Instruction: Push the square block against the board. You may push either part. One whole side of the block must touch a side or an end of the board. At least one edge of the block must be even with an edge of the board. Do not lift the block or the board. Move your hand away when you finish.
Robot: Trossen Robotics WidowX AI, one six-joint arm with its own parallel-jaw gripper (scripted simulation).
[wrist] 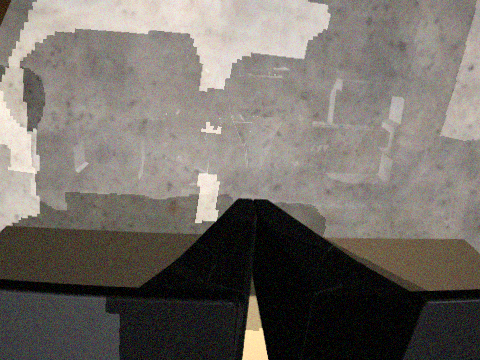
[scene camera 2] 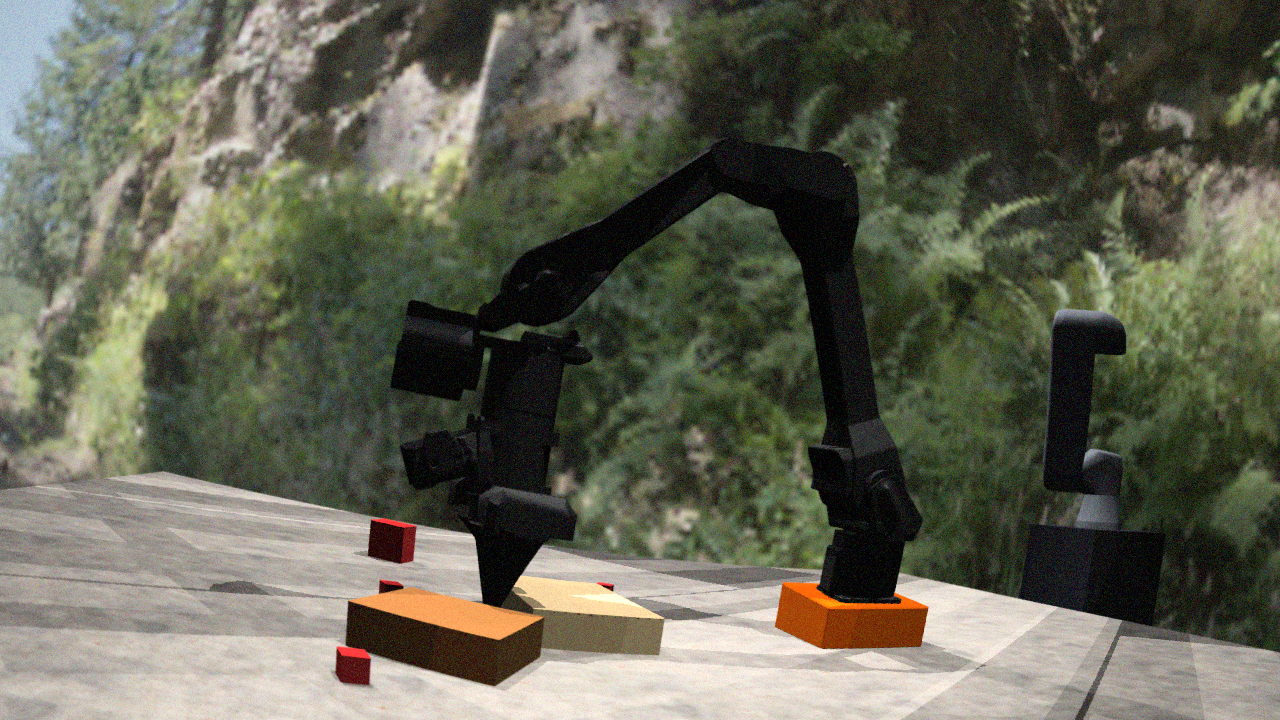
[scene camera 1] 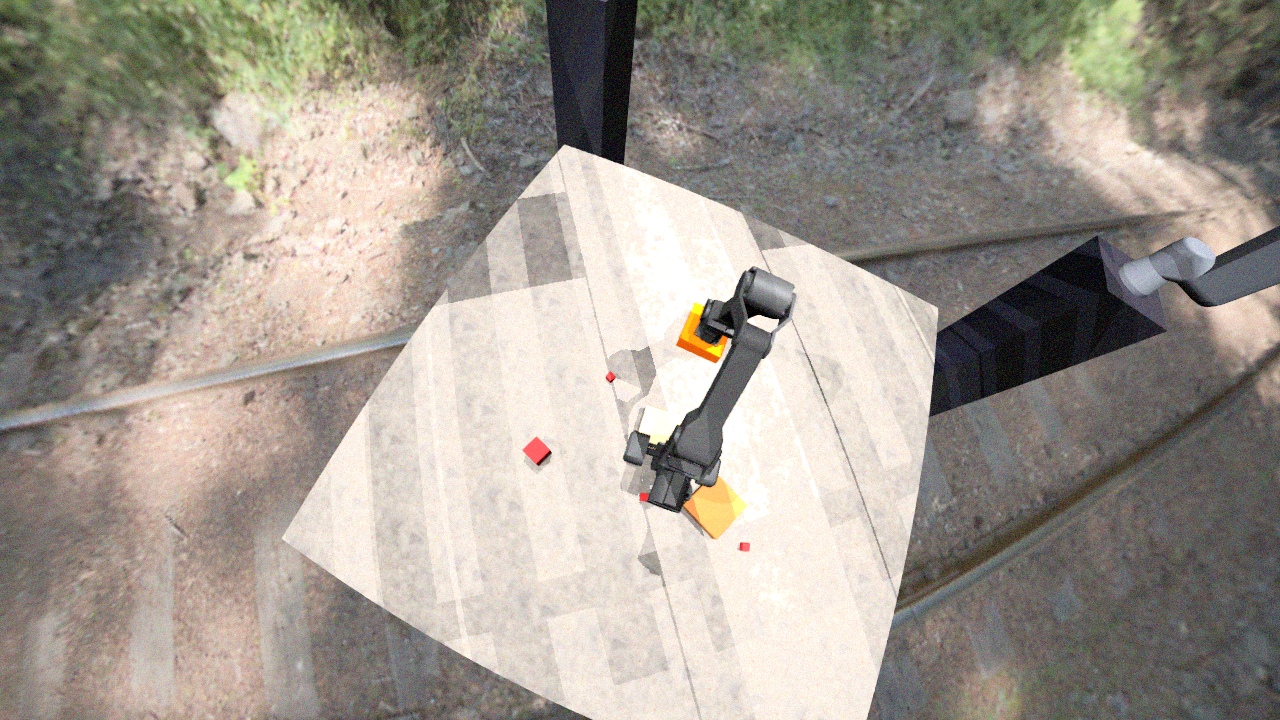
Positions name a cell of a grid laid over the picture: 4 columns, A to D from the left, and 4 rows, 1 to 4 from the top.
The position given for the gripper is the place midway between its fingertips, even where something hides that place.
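Board (scene camera 2: B4), (wrist: B3), (scene camera 1: C3). Orange square block (scene camera 2: B4), (scene camera 1: C3). Gripper (scene camera 2: B4), (wrist: C3), (scene camera 1: C3).
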